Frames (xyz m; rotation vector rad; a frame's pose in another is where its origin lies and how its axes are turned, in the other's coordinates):
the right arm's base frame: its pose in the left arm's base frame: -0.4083 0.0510 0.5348 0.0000 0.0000 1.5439
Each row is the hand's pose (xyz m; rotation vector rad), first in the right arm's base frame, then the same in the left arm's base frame.
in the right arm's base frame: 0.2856 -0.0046 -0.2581 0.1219 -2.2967 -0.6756
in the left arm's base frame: -0.3960 0.3364 0.2767 1.6278 -1.5038 0.1626
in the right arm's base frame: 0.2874 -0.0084 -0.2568 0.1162 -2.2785 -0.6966
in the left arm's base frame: -0.3922 0.3381 0.2780 1.6085 -1.4921 0.1555
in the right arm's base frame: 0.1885 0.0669 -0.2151 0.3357 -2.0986 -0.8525
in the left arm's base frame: -0.4701 0.2412 0.3197 1.6164 -1.2041 0.1078
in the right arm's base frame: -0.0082 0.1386 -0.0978 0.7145 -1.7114 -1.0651
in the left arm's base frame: -0.5471 0.0465 0.4370 1.5894 -0.6783 0.0509
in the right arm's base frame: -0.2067 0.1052 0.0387 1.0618 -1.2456 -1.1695
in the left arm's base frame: -0.5190 -0.1528 0.5735 1.5089 -0.1406 0.0477
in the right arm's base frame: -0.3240 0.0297 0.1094 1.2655 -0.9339 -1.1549
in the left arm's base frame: -0.4467 -0.2721 0.6442 1.4486 0.1985 0.0874
